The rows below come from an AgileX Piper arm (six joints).
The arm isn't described. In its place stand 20 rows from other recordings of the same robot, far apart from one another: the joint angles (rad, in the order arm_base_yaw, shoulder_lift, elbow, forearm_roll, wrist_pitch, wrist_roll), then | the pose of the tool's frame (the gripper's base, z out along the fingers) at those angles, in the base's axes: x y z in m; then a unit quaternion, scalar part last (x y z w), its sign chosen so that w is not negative.
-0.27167 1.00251 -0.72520 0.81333 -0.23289 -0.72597 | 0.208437 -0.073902 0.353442 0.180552 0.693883 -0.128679 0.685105
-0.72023 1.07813 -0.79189 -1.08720 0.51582 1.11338 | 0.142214 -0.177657 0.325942 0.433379 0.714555 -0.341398 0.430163
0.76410 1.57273 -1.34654 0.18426 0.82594 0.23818 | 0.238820 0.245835 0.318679 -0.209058 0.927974 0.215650 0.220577
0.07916 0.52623 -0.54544 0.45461 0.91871 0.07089 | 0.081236 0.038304 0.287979 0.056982 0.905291 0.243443 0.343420
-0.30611 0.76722 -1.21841 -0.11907 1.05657 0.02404 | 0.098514 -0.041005 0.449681 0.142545 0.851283 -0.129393 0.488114
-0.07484 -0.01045 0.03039 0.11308 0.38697 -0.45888 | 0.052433 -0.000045 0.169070 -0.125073 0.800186 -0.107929 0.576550
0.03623 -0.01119 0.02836 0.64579 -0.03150 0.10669 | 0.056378 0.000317 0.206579 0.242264 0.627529 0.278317 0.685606
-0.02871 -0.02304 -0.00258 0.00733 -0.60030 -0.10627 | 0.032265 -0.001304 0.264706 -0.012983 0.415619 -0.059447 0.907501
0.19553 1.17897 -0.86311 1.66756 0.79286 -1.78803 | 0.223554 0.110052 0.354945 -0.346022 0.652911 0.323390 0.591097
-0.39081 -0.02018 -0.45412 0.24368 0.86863 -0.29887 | 0.009222 0.014330 0.282259 0.045339 0.799724 -0.084078 0.592719
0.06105 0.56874 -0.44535 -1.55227 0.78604 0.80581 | 0.102197 -0.058250 0.317010 -0.018715 0.720404 -0.473362 0.506553
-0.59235 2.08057 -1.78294 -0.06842 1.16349 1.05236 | 0.361156 -0.249931 0.230724 0.721701 0.684425 -0.009333 0.103066
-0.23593 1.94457 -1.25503 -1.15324 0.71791 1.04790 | 0.376970 -0.146903 0.189016 0.207562 0.883284 -0.332671 0.257017
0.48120 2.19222 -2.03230 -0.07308 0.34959 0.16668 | 0.471315 0.243524 0.296618 -0.153153 0.825240 0.145154 0.523883
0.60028 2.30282 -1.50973 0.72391 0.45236 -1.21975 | 0.369258 0.284700 0.085540 -0.550838 0.782891 0.148028 0.248489
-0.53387 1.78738 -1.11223 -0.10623 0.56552 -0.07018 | 0.304067 -0.185748 0.186758 0.187529 0.959512 -0.096969 0.186458
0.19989 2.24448 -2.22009 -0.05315 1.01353 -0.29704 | 0.498808 0.096870 0.283345 -0.240412 0.921152 -0.040543 0.303378
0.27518 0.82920 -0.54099 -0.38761 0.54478 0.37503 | 0.154354 0.025059 0.270483 -0.065884 0.903382 -0.023567 0.423090
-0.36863 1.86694 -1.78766 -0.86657 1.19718 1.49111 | 0.353188 -0.205650 0.351221 0.668628 0.594030 -0.257928 0.365430
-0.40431 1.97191 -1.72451 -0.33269 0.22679 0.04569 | 0.439874 -0.195483 0.316378 0.072328 0.823033 -0.217112 0.519854
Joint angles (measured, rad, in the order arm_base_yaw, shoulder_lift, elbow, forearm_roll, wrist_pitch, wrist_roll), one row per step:
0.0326 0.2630 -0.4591 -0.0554 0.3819 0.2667
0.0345 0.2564 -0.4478 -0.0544 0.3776 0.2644
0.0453 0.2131 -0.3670 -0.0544 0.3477 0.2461
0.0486 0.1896 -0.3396 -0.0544 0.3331 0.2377
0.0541 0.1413 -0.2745 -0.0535 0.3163 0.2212
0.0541 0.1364 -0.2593 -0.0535 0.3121 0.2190
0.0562 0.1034 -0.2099 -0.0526 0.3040 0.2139
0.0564 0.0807 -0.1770 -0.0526 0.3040 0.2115
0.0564 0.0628 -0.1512 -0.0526 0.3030 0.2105
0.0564 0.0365 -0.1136 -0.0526 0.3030 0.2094
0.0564 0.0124 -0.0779 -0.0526 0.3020 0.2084
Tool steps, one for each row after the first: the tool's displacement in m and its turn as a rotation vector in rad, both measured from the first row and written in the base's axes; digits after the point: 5 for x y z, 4 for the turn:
-0.00030 0.00016 -0.00288 -0.0014 0.0004 0.0026
-0.00164 0.00091 -0.02395 -0.0203 0.0077 0.0169
-0.00345 0.00109 -0.03023 -0.0285 -0.0032 0.0216
-0.00623 0.00137 -0.04740 -0.0442 -0.0037 0.0298
-0.00589 0.00141 -0.05177 -0.0467 0.0024 0.0304
-0.00718 0.00152 -0.06558 -0.0513 0.0105 0.0338
-0.00804 0.00148 -0.07527 -0.0541 0.0206 0.0345
-0.00865 0.00145 -0.08281 -0.0554 0.0275 0.0349
-0.00944 0.00141 -0.09394 -0.0569 0.0388 0.0353
-0.00996 0.00138 -0.10451 -0.0583 0.0493 0.0358

